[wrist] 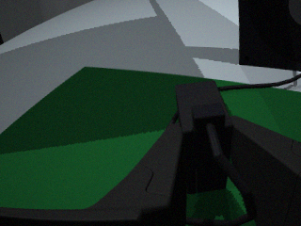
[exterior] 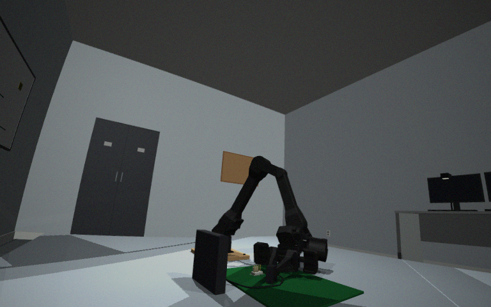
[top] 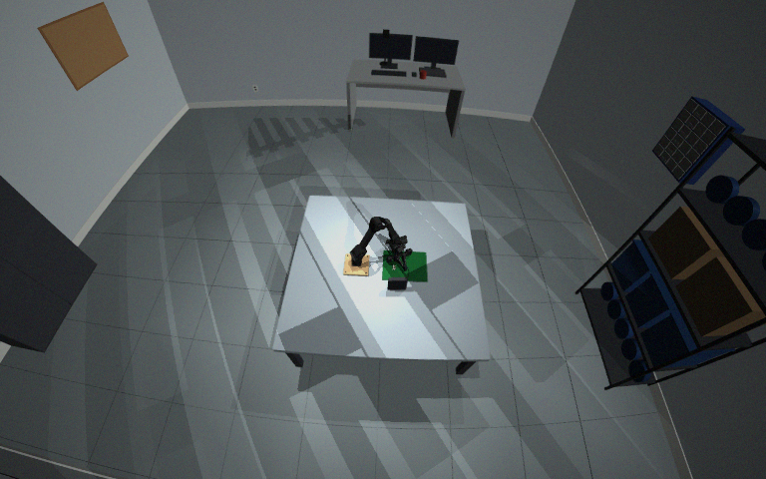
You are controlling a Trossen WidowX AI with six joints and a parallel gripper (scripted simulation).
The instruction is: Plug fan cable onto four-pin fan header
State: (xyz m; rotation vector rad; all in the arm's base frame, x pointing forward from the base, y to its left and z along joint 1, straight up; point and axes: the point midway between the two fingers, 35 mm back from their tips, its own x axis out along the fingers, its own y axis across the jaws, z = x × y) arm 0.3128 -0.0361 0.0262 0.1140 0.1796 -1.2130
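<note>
Right now my gripper tip is 10 mm above the black fan plug. Also, from my gripper tip: green board: 50 mm below, 30 mm to the left, 10 mm ahead; then black fan: 140 mm to the right, 70 mm behind, 20 mm above; then four-pin header: 70 mm behind, 30 mm below, 10 mm to the left.
</note>
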